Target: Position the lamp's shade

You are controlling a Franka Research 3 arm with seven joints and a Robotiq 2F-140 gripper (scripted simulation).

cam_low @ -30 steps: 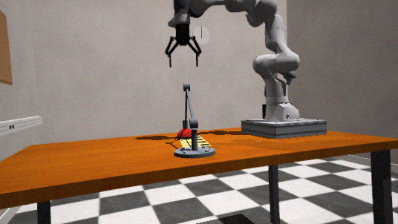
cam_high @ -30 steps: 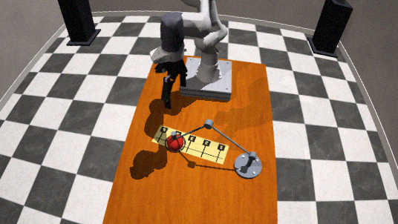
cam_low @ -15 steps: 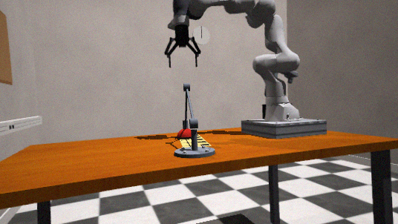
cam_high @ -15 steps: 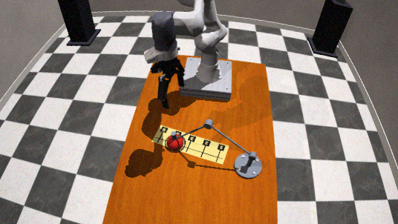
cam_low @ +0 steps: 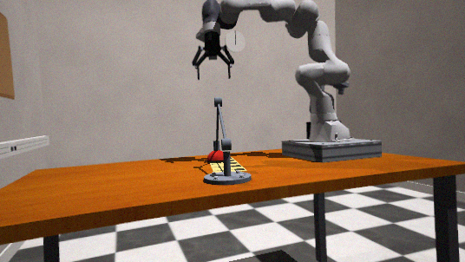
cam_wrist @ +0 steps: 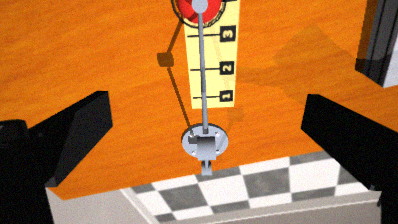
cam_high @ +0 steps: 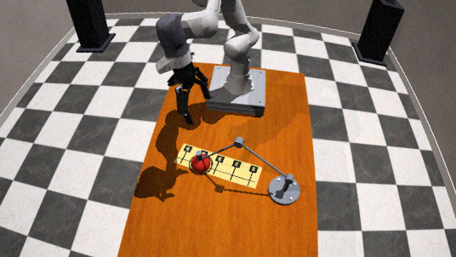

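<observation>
Now: hand 1 cm past the yellow numbered strip, 7 cm to the right of it and 41 cm above it. The rest, counted from my hand: round grey foot 10 cm ahead, 42 cm to the left, 38 cm below.
</observation>
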